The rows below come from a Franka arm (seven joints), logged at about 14 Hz.
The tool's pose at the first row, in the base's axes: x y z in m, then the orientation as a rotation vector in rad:
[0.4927 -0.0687 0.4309 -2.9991 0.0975 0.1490]
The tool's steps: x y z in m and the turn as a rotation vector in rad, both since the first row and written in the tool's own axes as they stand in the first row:
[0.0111 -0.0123 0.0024 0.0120 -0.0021 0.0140]
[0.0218 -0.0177 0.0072 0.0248 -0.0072 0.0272]
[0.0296 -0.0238 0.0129 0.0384 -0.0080 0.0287]
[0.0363 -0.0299 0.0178 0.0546 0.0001 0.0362]
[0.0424 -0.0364 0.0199 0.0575 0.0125 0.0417]
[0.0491 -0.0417 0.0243 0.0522 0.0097 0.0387]
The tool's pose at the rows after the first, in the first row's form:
[0.5044 -0.0568 0.4290 -2.9868 0.1188 0.1525]
[0.5149 -0.0515 0.4239 -2.9732 0.1384 0.1602]
[0.5226 -0.0451 0.4183 -2.9595 0.1410 0.1603]
[0.5292 -0.0388 0.4136 -2.9440 0.1534 0.1475]
[0.5355 -0.0324 0.4118 -2.9421 0.1629 0.1296]
[0.5421 -0.0269 0.4075 -2.9473 0.1580 0.1338]

